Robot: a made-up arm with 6 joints.
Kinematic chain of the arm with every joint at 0, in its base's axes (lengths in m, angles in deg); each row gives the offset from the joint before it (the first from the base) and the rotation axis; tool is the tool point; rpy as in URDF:
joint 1: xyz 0 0 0.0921 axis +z
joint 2: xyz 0 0 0 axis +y
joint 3: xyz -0.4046 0 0.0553 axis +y
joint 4: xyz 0.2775 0 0.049 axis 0.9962 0 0.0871
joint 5: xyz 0 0 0 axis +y
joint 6: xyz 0.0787 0 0.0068 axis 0.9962 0 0.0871
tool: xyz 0 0 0 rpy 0 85 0
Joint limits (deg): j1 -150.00..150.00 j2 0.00..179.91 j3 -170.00..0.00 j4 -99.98..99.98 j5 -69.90..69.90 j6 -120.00..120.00
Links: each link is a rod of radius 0.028 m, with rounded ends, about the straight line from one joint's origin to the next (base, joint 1, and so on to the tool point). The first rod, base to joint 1, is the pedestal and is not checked.
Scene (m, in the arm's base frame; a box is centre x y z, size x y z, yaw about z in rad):
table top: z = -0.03
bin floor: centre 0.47 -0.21 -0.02 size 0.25 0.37 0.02 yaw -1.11
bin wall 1: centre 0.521 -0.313 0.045 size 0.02 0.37 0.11 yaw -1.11
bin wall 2: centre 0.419 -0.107 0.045 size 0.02 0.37 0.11 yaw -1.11
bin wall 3: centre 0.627 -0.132 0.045 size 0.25 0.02 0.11 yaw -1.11
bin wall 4: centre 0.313 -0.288 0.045 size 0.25 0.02 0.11 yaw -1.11
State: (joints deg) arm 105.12 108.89 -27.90 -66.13 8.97 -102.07
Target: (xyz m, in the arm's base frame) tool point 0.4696 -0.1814 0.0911
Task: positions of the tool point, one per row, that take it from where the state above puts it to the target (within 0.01 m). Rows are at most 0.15 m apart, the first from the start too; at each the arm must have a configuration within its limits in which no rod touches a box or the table.
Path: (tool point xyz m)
1: 0.0051 0.3166 0.1193
2: 0.0872 0.3319 0.1265
3: 0.1761 0.3242 0.1349
4: 0.2651 0.2915 0.1447
5: 0.3468 0.2335 0.1559
6: 0.4141 0.1522 0.1683
7: 0.4603 0.0518 0.1818
8: 0.4799 -0.0619 0.1965
9: 0.4696 -0.1814 0.2121
10: 0.4696 -0.1814 0.0911

